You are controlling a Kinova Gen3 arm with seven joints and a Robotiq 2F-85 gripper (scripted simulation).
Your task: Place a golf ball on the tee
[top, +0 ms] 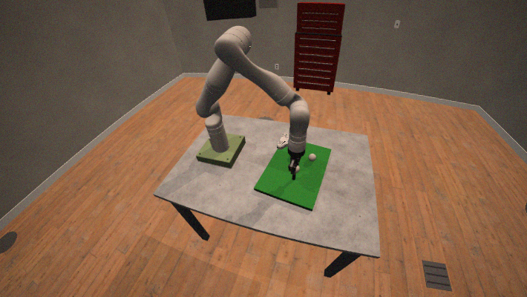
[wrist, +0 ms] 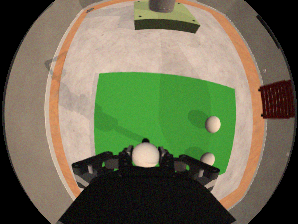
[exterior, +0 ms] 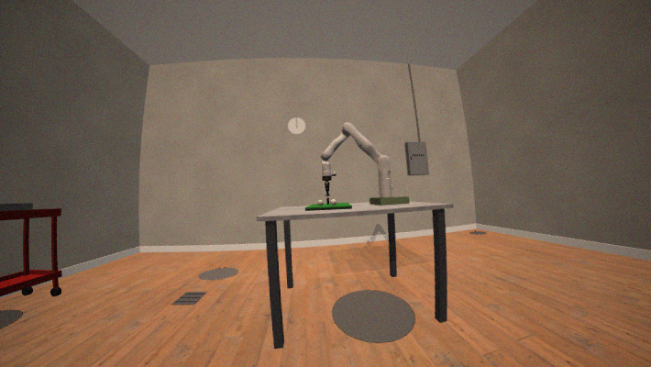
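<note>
Now: the green mat 9 cm below my hand, 4 cm to the left of it and 1 cm ahead of it. From my hand the other things lie so: white golf ball: right at my hand.
</note>
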